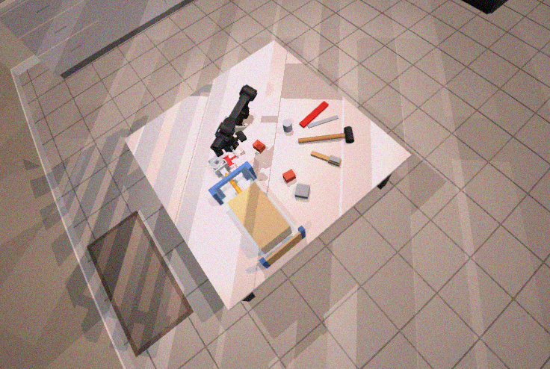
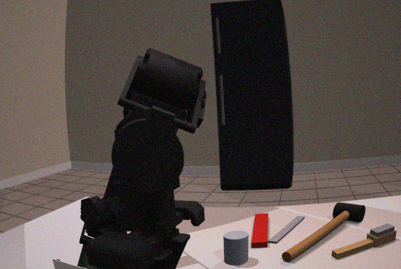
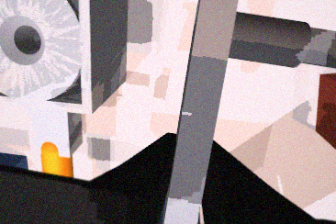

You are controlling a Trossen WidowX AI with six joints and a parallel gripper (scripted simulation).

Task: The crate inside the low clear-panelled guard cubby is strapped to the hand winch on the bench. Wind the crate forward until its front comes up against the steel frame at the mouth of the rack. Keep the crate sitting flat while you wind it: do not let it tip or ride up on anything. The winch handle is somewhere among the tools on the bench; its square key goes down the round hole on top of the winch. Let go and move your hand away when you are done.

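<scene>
My gripper tip is 5 cm short of the red knob, 3 cm to the left of it and 2 cm below it. Also, from my gripper tip: clear-panelled cubby 38 cm ahead, 5 cm to the right, 2 cm below; winch handle 1 cm to the right, 1 cm ahead, 1 cm above; grey hand winch 12 cm to the right, 10 cm below, 3 cm behind.
</scene>
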